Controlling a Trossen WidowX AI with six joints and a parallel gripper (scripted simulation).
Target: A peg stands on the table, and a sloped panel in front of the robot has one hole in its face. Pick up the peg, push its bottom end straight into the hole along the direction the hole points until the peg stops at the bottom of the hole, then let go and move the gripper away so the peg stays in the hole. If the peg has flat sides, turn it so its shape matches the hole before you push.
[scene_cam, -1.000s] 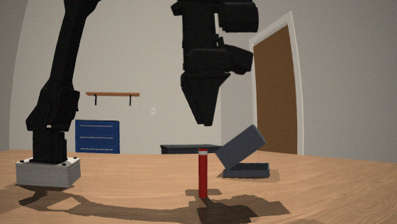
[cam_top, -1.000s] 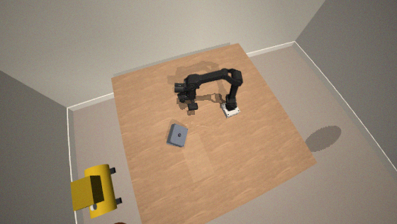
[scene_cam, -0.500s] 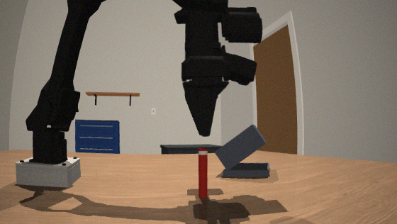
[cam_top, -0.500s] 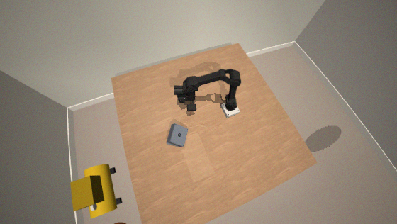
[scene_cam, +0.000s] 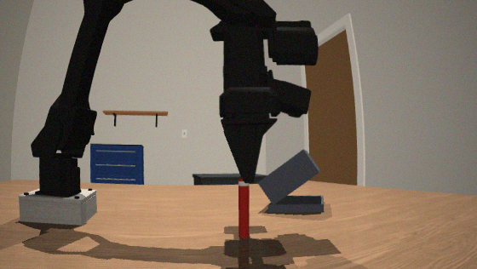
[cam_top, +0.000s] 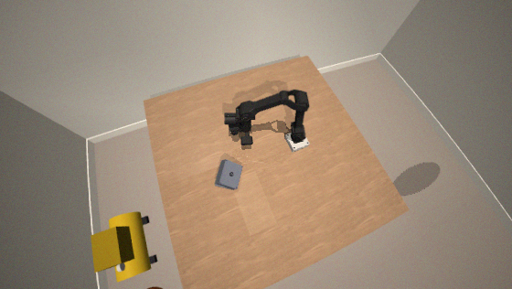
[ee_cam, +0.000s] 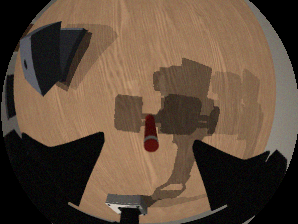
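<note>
My gripper tip is now 20 mm above the red peg. The rest, counted from my gripper tip: grey sloped panel 150 mm ahead, 200 mm to the left, 10 mm below; then flat grey base 160 mm ahead, 190 mm to the left, 70 mm below.
</note>
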